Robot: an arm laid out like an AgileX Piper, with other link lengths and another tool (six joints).
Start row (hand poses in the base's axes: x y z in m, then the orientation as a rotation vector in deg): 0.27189, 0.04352, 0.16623, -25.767, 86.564, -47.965
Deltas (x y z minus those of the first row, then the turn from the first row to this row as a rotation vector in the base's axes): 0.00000, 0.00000, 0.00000, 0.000, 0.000, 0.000; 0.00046, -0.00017, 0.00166, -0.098, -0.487, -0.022; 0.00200, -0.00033, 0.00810, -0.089, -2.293, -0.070; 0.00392, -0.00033, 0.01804, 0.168, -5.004, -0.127; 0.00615, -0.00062, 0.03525, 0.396, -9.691, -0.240; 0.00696, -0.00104, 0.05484, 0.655, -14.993, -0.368; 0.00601, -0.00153, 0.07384, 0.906, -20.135, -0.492; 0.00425, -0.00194, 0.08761, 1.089, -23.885, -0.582; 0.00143, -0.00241, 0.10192, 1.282, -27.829, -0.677; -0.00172, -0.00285, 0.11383, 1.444, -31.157, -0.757; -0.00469, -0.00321, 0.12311, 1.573, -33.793, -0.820; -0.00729, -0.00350, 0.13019, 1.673, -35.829, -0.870; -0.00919, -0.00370, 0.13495, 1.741, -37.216, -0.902; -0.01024, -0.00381, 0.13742, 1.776, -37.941, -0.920; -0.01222, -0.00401, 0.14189, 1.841, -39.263, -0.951; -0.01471, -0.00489, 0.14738, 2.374, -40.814, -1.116; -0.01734, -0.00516, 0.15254, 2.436, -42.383, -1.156; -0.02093, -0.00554, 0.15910, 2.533, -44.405, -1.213; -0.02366, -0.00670, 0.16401, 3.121, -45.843, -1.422
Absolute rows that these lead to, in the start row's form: 0.27189, 0.04352, 0.16623, -25.767, 86.564, -47.965; 0.27235, 0.04335, 0.16789, -25.590, 86.088, -48.114; 0.27389, 0.04319, 0.17433, -24.687, 84.444, -48.341; 0.27581, 0.04319, 0.18427, -23.170, 82.054, -48.460; 0.27804, 0.04290, 0.20148, -20.713, 77.841, -48.797; 0.27885, 0.04248, 0.22107, -17.961, 73.063, -49.099; 0.27790, 0.04199, 0.24007, -15.319, 68.416, -49.316; 0.27614, 0.04158, 0.25384, -13.410, 65.020, -49.428; 0.27332, 0.04111, 0.26815, -11.417, 61.442, -49.504; 0.27017, 0.04067, 0.28006, -9.748, 58.418, -49.536; 0.26720, 0.04031, 0.28934, -8.433, 56.020, -49.540; 0.26460, 0.04002, 0.29642, -7.421, 54.167, -49.531; 0.26270, 0.03982, 0.30118, -6.736, 52.903, -49.517; 0.26165, 0.03971, 0.30365, -6.378, 52.242, -49.509; 0.25967, 0.03951, 0.30812, -5.727, 51.037, -49.490; 0.25718, 0.03863, 0.31361, -4.576, 49.811, -49.221; 0.25455, 0.03836, 0.31877, -3.817, 48.373, -49.200; 0.25096, 0.03798, 0.32533, -2.828, 46.527, -49.154; 0.24823, 0.03682, 0.33024, -1.674, 45.430, -48.861
